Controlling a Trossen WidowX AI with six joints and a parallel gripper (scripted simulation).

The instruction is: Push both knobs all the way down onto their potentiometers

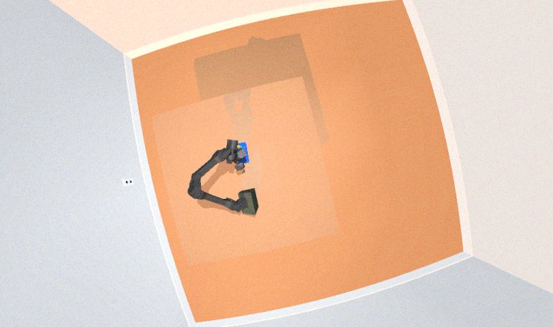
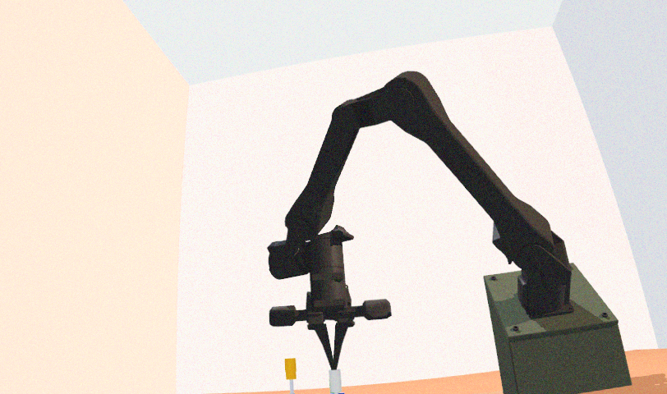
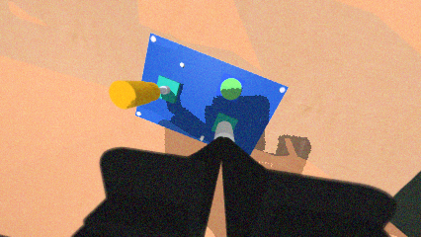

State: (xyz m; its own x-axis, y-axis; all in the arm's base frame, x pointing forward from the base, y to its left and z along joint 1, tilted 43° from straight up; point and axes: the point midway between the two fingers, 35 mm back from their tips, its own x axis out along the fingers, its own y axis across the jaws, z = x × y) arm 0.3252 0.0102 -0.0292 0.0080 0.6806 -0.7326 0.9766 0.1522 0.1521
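Now: gripper tip 1 cm above the grey knob.
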